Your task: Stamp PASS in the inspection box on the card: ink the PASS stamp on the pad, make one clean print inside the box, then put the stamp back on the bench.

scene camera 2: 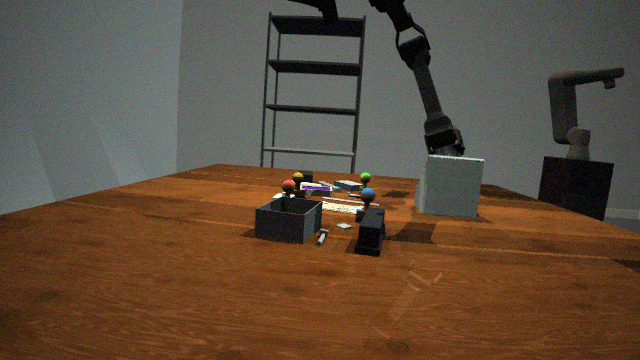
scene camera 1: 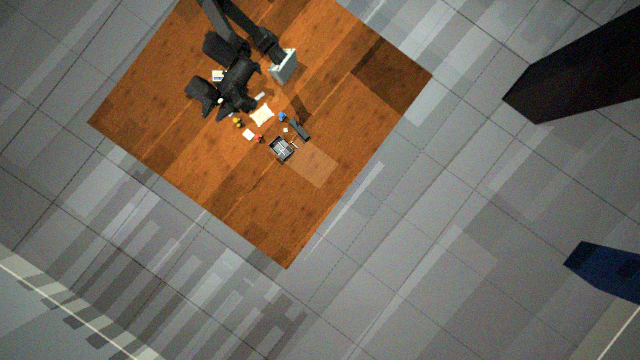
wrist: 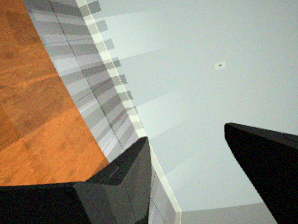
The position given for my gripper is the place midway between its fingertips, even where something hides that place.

In view: my gripper [scene camera 1: 210,119], a grey bin [scene camera 2: 290,219] and a black block [scene camera 2: 371,230].
My gripper shows as well in the wrist view [wrist: 186,137]. The wrist view does not show the grey bin: it is out of frame. The wrist view does not show the black block: it is out of frame.
